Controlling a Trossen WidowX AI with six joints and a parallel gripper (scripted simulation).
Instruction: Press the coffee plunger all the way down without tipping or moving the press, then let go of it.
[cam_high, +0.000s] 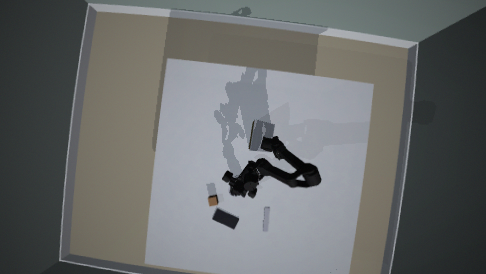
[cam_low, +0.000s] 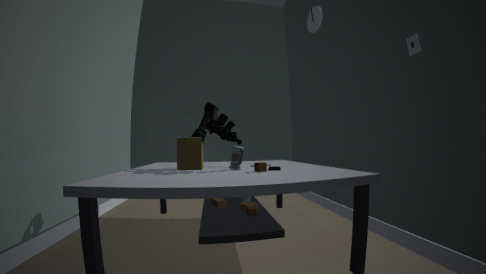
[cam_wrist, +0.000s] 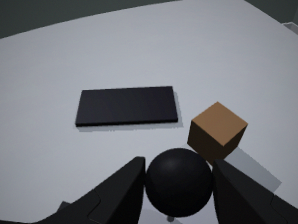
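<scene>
Now: gripper tip 8 cm above the coffee press, 3 cm to the right of it and 2 cm past it. Round my gripper tip: flat black block (21 cm ahead, 17 cm below).
</scene>
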